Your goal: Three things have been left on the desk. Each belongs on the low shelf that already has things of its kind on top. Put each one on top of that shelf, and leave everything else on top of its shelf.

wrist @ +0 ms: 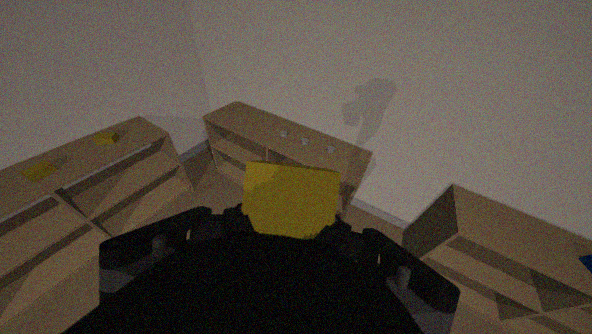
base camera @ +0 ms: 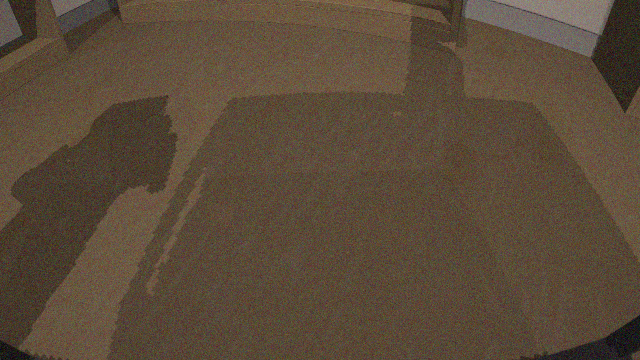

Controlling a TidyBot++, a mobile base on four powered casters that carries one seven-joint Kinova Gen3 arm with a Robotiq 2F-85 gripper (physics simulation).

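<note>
My gripper is shut on a yellow block, held in front of the wrist camera. Beyond it, at the left of the wrist view, a low shelf carries two yellow things on top: one block nearer its far end and one flat-looking piece nearer the left edge. A middle low shelf carries three small pale grey things on top. A right low shelf has part of a blue thing on top at the view's right edge. The desk does not show.
In the base view, the bottom of a wooden shelf stands across the floor ahead, and part of another stands at the left. A dark panel stands at the right edge. Shadows lie on the floor. Walls rise behind the shelves.
</note>
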